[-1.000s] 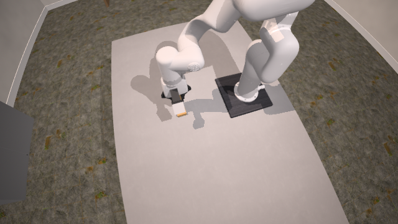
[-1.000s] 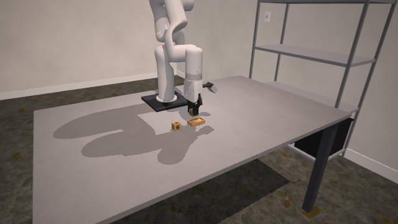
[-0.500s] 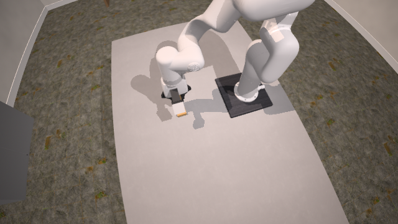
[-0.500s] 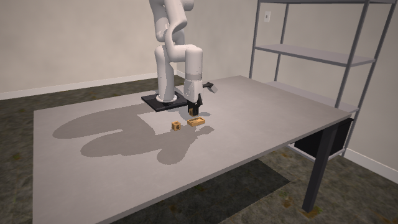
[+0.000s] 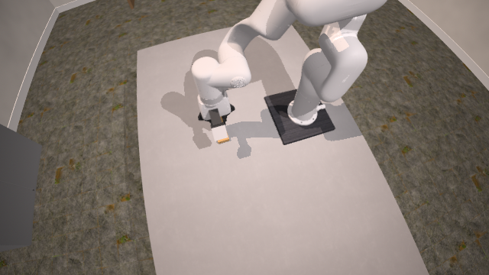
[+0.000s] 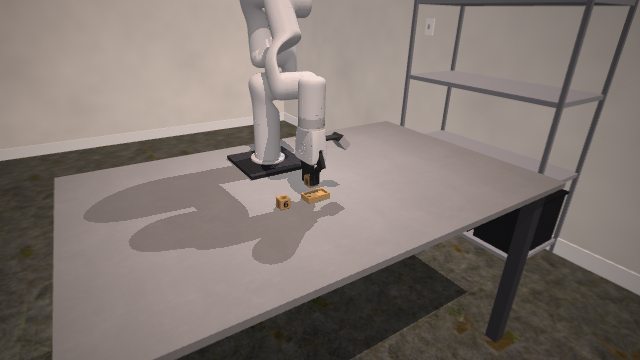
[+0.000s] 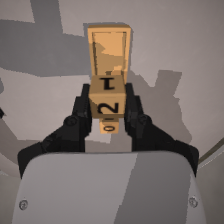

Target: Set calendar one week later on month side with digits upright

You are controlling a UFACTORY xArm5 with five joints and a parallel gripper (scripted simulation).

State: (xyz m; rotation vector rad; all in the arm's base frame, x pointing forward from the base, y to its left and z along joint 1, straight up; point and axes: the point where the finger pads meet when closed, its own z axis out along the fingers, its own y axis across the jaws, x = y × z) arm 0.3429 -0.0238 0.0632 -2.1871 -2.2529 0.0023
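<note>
The wooden calendar tray is 7 cm below my hand and 2 cm to the left of it.
</note>
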